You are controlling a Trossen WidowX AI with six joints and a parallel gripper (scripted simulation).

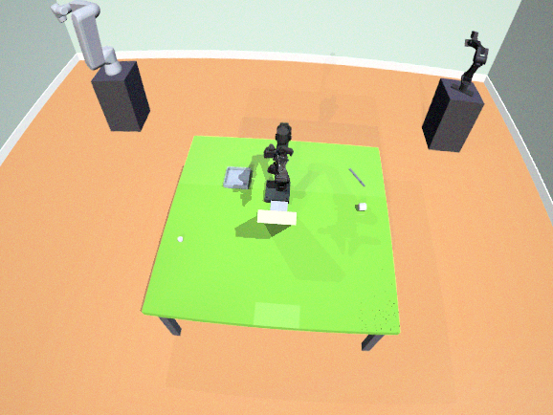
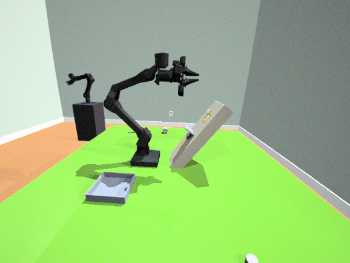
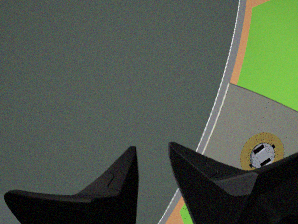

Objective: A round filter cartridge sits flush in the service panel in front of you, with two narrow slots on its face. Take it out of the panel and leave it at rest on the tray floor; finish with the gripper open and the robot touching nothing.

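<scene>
Now: gripper tip 210 mm above the round filter cartridge, 80 mm short of it and 10 mm to the right of it. From my gripper tip the other things lie so: service panel (280 mm below, 30 mm ahead, 10 mm to the left); then grey tray (460 mm below, 360 mm behind, 270 mm to the right); then small white cube (500 mm to the left, 450 mm below, 190 mm behind).
</scene>
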